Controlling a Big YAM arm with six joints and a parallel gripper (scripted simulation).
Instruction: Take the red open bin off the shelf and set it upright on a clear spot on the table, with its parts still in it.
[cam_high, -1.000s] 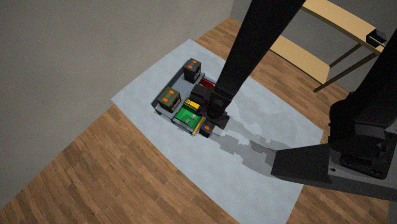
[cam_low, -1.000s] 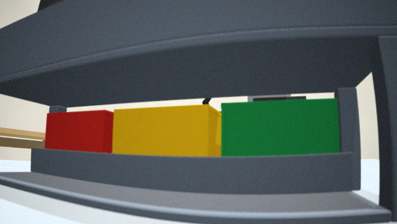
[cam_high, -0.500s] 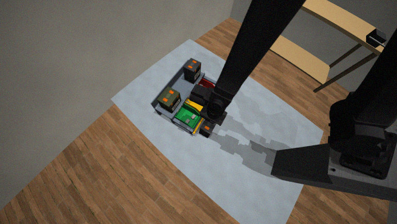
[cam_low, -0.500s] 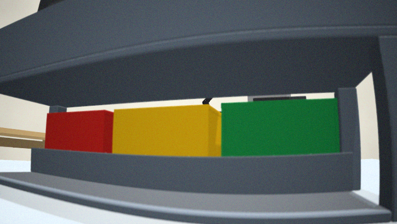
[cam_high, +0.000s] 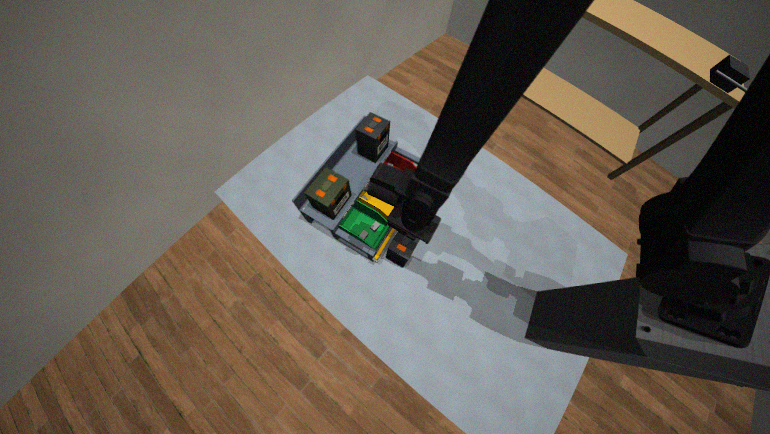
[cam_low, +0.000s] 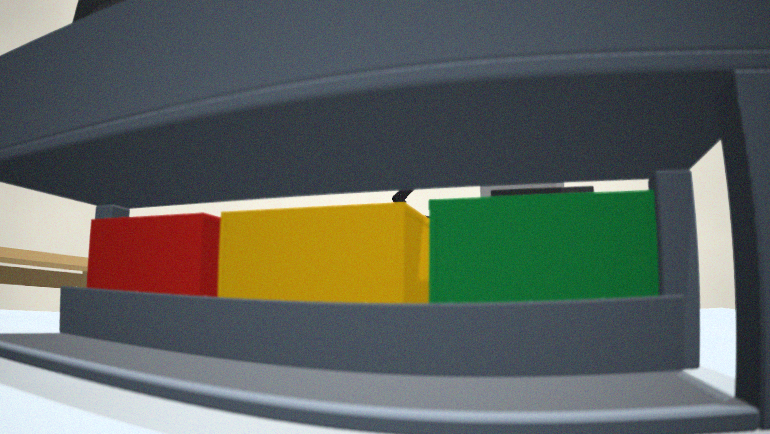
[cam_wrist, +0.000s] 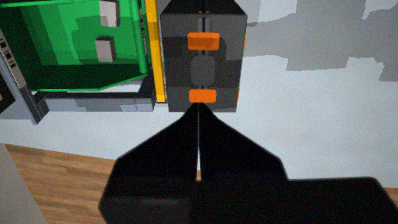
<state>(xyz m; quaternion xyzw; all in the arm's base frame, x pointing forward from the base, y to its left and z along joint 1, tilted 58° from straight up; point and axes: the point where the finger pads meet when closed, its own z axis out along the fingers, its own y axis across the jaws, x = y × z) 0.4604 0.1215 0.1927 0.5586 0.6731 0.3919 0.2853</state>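
The thin yellow rod is 140 mm below my hand, 90 mm to the right of it and 90 mm ahead of it. Round my hand: green bin (160 mm below, 140 mm ahead, 60 mm to the left); yellow bin (180 mm ahead, 160 mm below, 50 mm to the right); olive box (230 mm ahead, 90 mm to the left, 50 mm below).
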